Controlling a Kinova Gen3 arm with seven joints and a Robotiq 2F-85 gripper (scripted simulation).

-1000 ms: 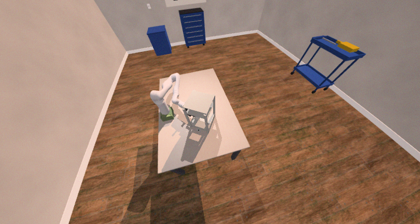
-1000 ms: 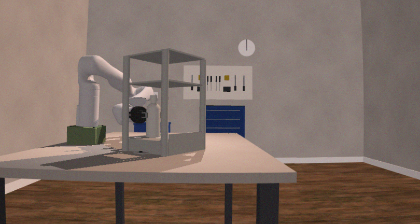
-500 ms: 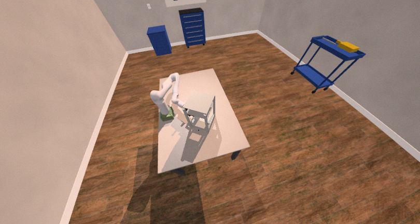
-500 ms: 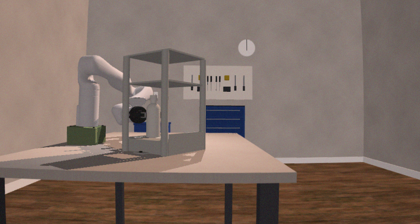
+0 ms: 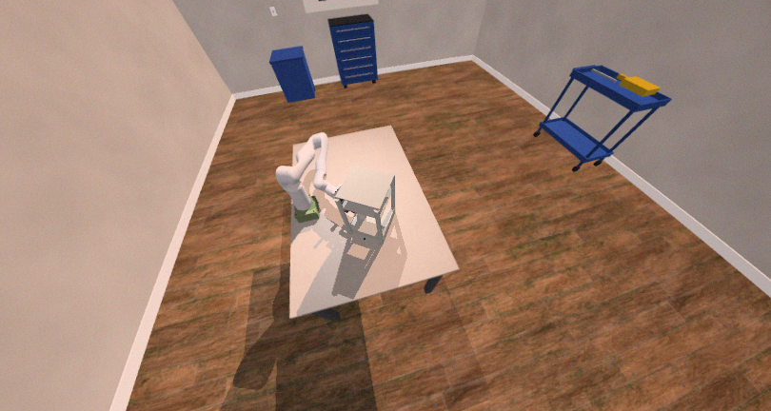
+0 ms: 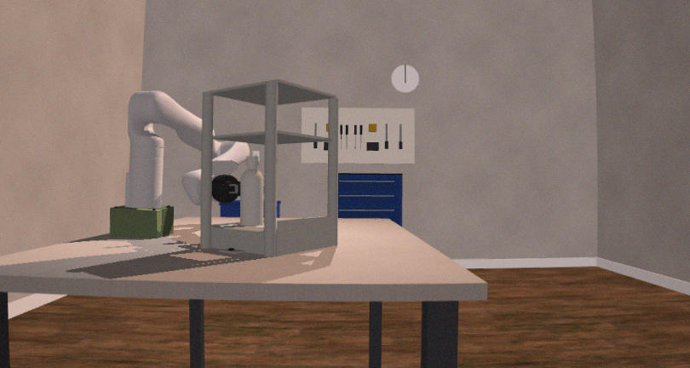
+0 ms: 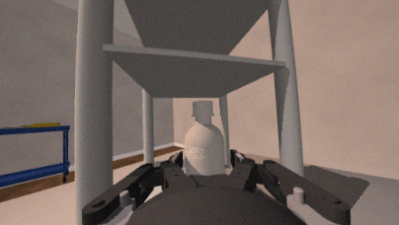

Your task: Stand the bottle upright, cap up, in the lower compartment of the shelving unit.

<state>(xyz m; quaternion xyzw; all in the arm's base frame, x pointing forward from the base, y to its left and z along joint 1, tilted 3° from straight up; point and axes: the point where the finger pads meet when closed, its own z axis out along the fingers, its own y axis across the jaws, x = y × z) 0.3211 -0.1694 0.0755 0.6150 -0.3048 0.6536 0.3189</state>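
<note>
The white bottle is 10 mm ahead of my hand, 10 mm to the right of it and 20 mm above it. Also, from my hand: grey shelving unit: 60 mm ahead, 50 mm to the right, 50 mm above.
</note>
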